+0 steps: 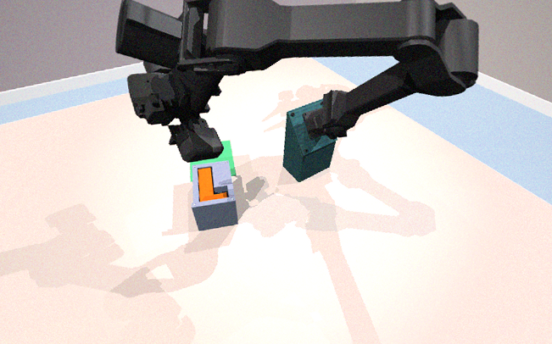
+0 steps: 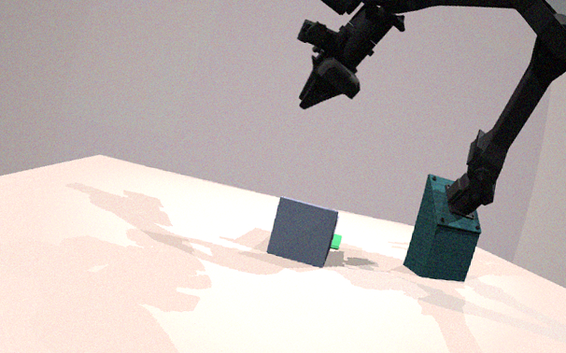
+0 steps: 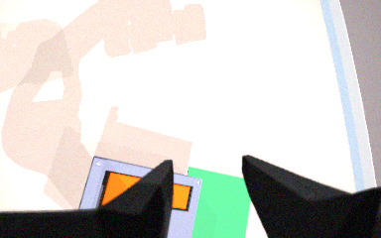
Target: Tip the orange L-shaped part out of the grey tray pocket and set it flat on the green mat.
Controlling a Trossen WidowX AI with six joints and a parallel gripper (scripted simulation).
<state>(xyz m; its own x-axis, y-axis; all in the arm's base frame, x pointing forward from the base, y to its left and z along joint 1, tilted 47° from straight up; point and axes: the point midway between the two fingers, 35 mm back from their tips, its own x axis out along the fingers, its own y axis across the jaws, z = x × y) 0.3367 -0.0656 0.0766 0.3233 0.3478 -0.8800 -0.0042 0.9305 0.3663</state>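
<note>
Now: gripper tip 6 cm past the orange L-shaped part, 1 cm to the right of it and 19 cm above it. From my gripper tip the other things lie so: green mat 11 cm behind, 15 cm to the right, 25 cm below.
</note>
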